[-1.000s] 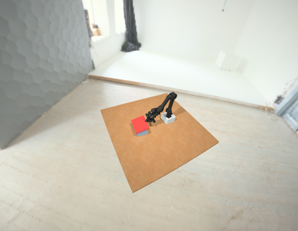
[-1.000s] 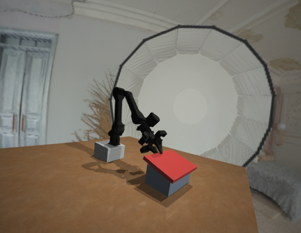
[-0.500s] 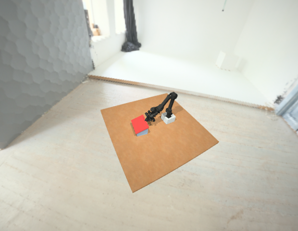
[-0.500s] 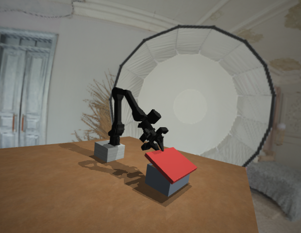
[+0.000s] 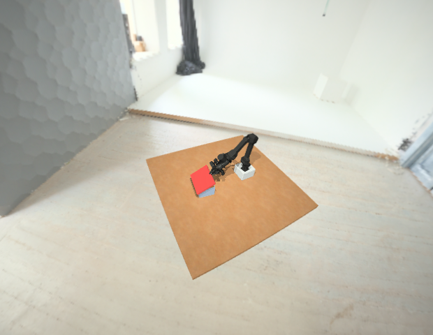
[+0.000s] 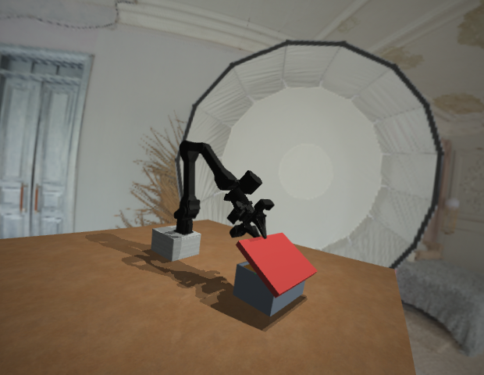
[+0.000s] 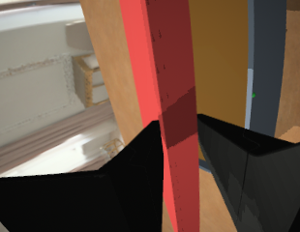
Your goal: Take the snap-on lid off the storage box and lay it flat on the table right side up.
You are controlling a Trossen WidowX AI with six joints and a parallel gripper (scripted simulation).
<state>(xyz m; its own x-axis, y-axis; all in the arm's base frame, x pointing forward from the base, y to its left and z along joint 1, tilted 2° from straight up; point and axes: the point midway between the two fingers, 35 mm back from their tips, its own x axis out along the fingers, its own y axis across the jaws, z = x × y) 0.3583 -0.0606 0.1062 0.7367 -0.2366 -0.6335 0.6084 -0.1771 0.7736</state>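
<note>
Now: gripper tip 7 cm short of the red lid, 4 cm above it and 2 cm to the left of it. Also, from my gripper tip: grey-blue storage box 12 cm below, 5 cm ahead, 1 cm to the right.
</note>
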